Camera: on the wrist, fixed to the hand. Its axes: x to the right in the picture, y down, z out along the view.
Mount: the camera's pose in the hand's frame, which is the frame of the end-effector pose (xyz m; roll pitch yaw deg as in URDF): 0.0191 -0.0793 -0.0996 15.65 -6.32 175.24
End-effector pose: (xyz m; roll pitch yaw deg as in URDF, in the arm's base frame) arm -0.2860 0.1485 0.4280 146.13 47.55 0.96
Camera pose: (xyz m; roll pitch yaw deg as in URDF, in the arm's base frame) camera -0.2467 0.2705 0.4399 -138.29 -44.44 -168.56
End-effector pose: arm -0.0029 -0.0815 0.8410 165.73 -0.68 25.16
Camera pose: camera -0.0296 0.0180 0.9182 -150.00 5.63 -148.66
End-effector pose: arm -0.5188 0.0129 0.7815 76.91 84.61 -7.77
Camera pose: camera -0.6048 0.1044 0.7531 -158.85 -84.88 -90.20
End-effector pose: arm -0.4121 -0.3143 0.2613 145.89 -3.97 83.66
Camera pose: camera -0.5311 -0.2846 0.3005 -129.82 6.51 -88.82
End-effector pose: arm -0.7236 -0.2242 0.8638 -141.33 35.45 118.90
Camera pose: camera -0.7665 -0.1458 0.9564 156.87 -27.55 -61.38
